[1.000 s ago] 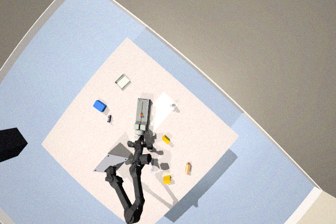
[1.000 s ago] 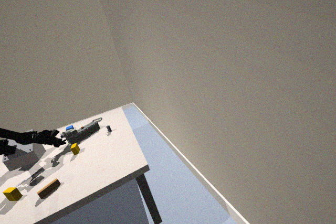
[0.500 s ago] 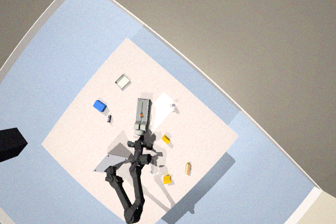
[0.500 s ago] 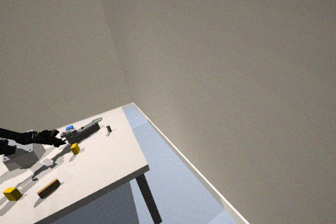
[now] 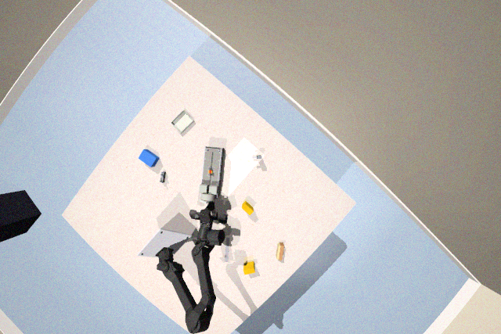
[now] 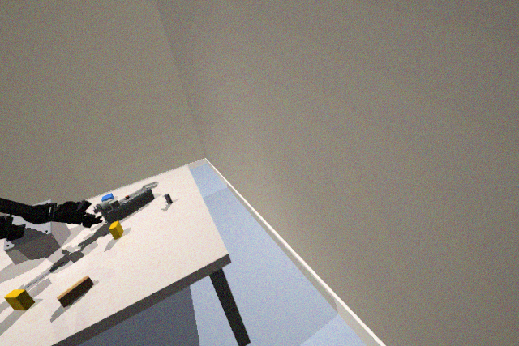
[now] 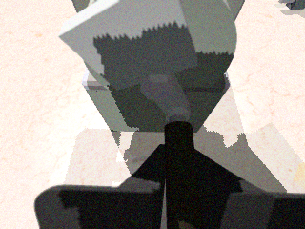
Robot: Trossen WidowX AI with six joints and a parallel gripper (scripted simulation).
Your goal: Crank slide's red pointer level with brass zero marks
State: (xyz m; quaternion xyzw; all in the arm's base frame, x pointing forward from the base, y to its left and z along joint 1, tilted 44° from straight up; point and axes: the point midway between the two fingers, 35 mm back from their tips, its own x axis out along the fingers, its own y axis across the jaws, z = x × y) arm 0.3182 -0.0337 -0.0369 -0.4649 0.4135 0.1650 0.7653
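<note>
The dark brown crank handle is 10 mm behind my gripper tip, 10 mm to the right of it and 30 mm above it. From my gripper tip the other things lie so: blue block (110 mm behind, 420 mm to the left, 20 mm below); then crank (40 mm above); then red pointer (120 mm ahead, 120 mm to the left, 40 mm above).
</note>
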